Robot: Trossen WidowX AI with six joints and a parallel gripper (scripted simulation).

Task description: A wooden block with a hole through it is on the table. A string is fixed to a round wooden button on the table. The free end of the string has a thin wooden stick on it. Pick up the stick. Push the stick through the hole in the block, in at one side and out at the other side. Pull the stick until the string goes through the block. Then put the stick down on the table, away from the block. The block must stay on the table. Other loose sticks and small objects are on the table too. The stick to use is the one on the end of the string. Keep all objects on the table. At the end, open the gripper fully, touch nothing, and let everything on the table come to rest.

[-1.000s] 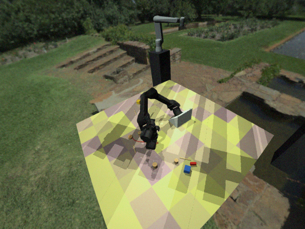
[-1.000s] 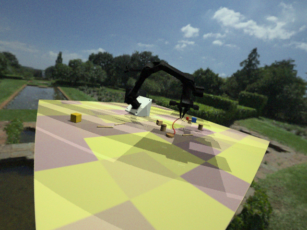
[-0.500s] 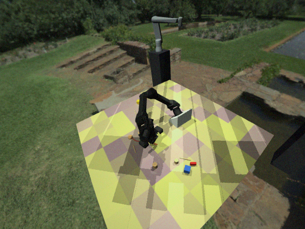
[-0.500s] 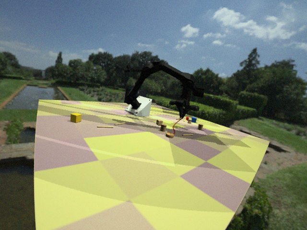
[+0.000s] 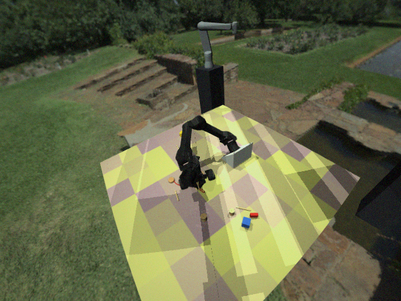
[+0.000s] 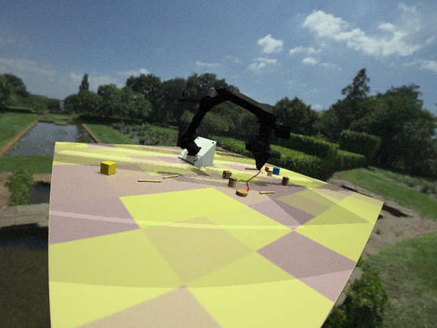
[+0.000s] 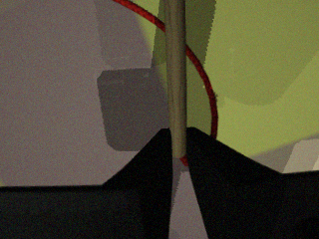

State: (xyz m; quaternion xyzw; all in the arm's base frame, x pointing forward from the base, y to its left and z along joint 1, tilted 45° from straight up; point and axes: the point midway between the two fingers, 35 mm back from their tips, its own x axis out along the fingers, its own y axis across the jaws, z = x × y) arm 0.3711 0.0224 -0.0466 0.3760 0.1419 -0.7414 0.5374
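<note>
Now: the wooden block 10 cm behind my gripper tip, 9 cm to the right of it and 4 cm below it. Also, from my gripper tip: round wooden button (21 cm to the right, 7 cm ahead, 5 cm below); blue cube (30 cm to the left, 4 cm below, 4 cm behind); wooden cylinder (16 cm to the right, 4 cm below, 1 cm behind).
</note>
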